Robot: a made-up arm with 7 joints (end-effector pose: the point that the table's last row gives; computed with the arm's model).
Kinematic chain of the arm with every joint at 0, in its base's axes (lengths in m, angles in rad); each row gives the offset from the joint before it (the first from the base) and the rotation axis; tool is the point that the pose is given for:
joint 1: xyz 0 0 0.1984 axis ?
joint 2: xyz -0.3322 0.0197 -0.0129 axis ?
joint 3: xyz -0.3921 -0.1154 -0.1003 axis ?
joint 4: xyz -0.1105 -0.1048 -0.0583 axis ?
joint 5: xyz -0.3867 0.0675 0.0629 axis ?
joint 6: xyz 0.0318 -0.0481 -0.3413 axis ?
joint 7: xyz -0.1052 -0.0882 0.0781 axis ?
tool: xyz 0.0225 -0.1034 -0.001
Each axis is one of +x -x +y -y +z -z.
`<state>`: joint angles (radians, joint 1 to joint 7).
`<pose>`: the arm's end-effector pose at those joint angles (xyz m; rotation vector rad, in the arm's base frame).
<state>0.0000 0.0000 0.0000 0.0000 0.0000 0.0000 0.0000</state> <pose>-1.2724 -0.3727 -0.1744 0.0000 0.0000 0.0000</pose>
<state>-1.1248 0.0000 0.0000 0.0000 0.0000 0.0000 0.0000</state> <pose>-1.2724 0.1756 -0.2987 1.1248 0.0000 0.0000</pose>
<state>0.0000 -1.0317 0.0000 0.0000 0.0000 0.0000 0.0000</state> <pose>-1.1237 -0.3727 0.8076 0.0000 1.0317 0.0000</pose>
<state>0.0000 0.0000 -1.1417 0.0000 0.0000 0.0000 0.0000</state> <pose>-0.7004 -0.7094 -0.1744 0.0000 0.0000 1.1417</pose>
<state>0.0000 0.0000 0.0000 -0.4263 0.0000 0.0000 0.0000</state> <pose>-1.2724 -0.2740 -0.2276 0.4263 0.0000 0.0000</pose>
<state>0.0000 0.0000 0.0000 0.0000 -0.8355 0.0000 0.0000</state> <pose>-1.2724 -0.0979 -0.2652 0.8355 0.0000 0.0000</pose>
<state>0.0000 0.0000 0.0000 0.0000 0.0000 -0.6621 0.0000</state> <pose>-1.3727 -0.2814 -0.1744 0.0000 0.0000 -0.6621</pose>
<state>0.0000 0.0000 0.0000 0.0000 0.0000 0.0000 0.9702</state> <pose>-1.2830 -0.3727 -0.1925 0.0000 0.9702 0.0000</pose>
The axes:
joint 1: -x
joint 2: -y
joint 3: -z
joint 4: -x
joint 5: -x
joint 6: +z
joint 7: +y

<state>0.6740 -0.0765 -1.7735 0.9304 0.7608 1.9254 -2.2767</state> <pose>-0.4374 -0.2593 0.3311 0.8903 1.4643 2.4651</pose>
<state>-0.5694 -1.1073 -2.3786 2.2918 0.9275 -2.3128 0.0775</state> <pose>-0.2378 -0.1869 -0.0934 1.9383 -1.3903 -1.4233</pose>
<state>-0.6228 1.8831 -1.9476 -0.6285 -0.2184 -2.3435 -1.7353</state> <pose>-0.1135 -0.3337 -0.4684 -0.4557 -2.3834 -1.3462</pose>
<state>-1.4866 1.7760 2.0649 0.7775 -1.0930 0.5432 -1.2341</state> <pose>0.2006 0.2845 0.5641 -0.2563 0.2653 2.6580</pose>
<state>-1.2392 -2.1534 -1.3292 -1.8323 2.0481 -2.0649 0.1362</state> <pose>-0.4363 -0.7471 -0.2884 0.0912 1.8108 0.7073</pose>
